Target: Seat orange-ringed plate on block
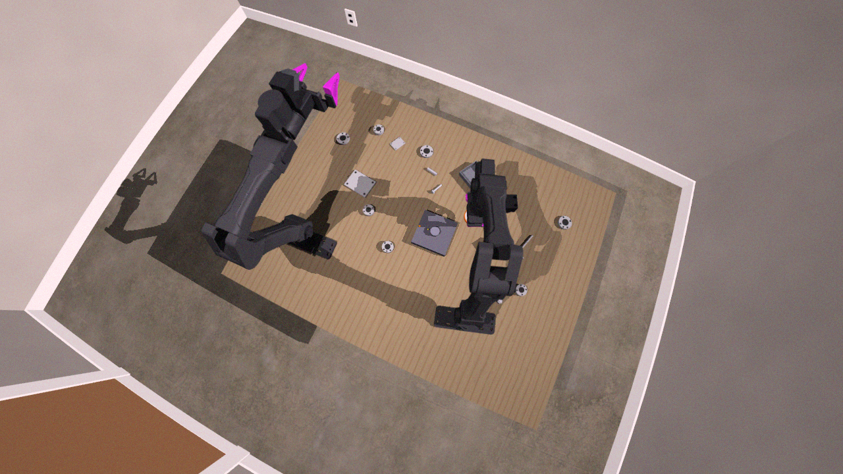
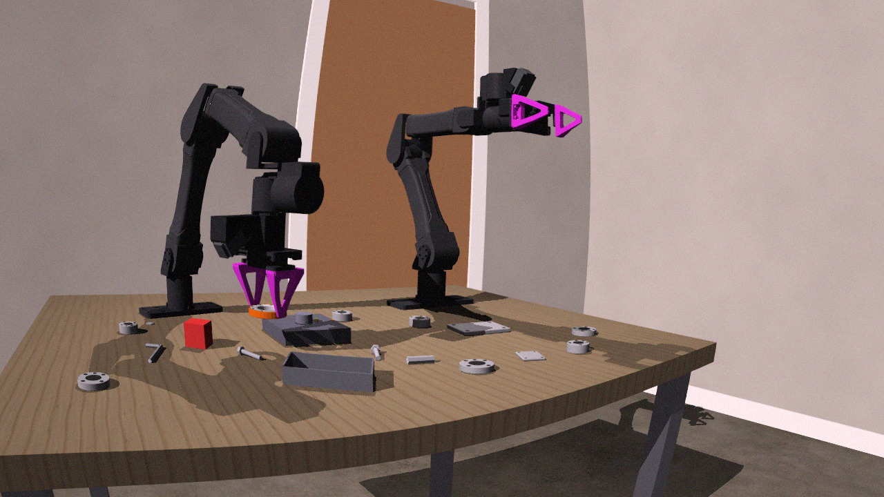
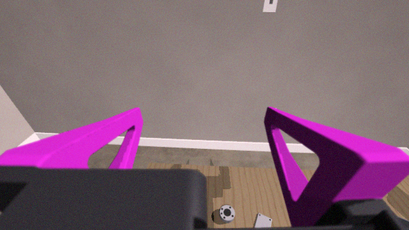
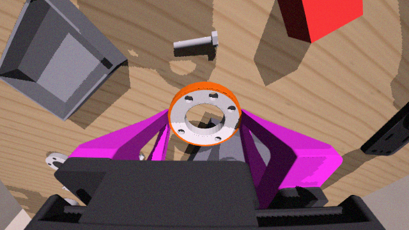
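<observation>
Now: the grey block 100 mm behind my right hand, 120 mm to the left of it and 50 mm below it. From my right hand the other things lie so: red cube (50 mm behind, 120 mm to the right, 50 mm below); orange-ringed plate (right at my right hand); grey box (160 mm ahead, 40 mm to the left, 60 mm below).
</observation>
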